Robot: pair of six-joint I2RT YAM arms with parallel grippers.
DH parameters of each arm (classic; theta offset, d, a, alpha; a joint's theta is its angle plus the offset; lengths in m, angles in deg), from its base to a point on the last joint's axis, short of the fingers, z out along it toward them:
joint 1: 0 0.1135 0.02 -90
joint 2: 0 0 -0.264 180
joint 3: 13.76 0 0.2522 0
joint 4: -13.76 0 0.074 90
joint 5: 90 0 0 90
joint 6: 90 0.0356 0 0
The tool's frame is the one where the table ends.
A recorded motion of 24 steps. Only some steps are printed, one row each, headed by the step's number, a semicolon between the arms.
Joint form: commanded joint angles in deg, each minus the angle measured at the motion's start. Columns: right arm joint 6, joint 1, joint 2, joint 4, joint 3, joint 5; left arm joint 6, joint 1, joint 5, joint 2, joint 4, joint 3.
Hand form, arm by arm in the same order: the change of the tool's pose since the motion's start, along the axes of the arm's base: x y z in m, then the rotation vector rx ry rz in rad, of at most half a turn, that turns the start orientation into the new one. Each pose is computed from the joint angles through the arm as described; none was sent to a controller.
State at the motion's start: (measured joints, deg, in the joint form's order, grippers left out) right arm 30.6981 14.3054 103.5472 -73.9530 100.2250 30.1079; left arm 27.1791 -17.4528 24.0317 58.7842 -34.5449 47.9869
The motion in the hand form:
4: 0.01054 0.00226 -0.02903 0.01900 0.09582 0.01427; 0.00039 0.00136 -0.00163 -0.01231 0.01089 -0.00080
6: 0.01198 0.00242 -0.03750 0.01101 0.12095 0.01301; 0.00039 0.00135 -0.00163 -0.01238 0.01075 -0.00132
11: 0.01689 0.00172 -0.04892 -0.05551 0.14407 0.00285; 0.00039 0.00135 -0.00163 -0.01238 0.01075 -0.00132
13: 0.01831 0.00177 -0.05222 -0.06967 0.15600 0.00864; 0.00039 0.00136 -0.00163 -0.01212 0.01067 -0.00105
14: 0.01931 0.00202 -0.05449 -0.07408 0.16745 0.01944; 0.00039 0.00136 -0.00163 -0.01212 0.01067 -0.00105
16: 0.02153 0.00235 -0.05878 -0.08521 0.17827 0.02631; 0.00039 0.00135 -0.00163 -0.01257 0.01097 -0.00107
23: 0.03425 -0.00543 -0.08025 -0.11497 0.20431 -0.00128; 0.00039 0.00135 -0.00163 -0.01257 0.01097 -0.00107
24: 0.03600 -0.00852 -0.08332 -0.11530 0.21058 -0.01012; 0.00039 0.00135 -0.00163 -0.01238 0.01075 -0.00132
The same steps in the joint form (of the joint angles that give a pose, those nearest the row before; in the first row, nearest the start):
4: -0.74 -0.28 3.63 0.42 -1.49 -2.56; -0.20 0.54 1.03 0.09 0.06 -0.28
6: -0.74 -0.31 4.46 0.50 -2.25 -2.45; -0.18 0.55 1.05 0.09 0.07 -0.28
11: -0.72 -0.31 6.36 0.39 -2.45 0.98; -0.18 0.55 1.05 0.09 0.07 -0.28
13: -1.20 -0.31 6.93 0.35 -2.45 1.55; -0.18 0.54 1.03 0.09 0.06 -0.28
14: -1.92 -0.31 7.30 0.39 -2.45 1.55; -0.18 0.54 1.03 0.09 0.06 -0.28
16: -2.45 -0.31 8.02 0.63 -2.45 1.97; -0.20 0.55 1.05 0.09 0.07 -0.28
23: -2.49 -1.77 11.52 2.38 -2.47 3.45; -0.20 0.55 1.05 0.09 0.07 -0.28
24: -2.47 -2.27 12.00 2.51 -2.47 3.45; -0.18 0.55 1.05 0.09 0.07 -0.28

